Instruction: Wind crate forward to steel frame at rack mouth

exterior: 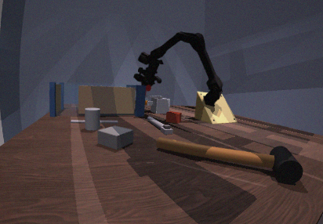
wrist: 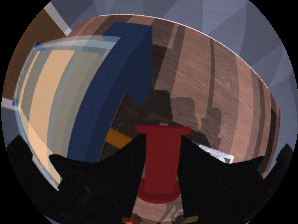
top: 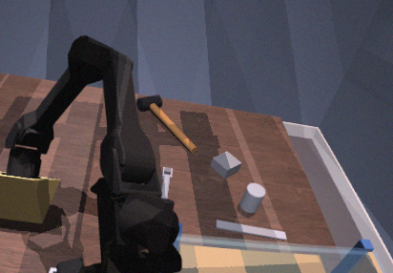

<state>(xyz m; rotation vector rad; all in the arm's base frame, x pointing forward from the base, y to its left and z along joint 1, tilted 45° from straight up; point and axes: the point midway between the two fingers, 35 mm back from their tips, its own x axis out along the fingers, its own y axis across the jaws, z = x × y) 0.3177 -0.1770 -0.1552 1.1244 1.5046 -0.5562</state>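
My gripper tip is 5 cm past the winch handle, 2 cm to the right of it and 3 cm above it. Round my gripper tip: flat grey bar 27 cm ahead, 33 cm to the left, 13 cm below; grey winch 12 cm behind, 2 cm to the left, 10 cm below; red grip 1 cm behind, 2 cm to the left.
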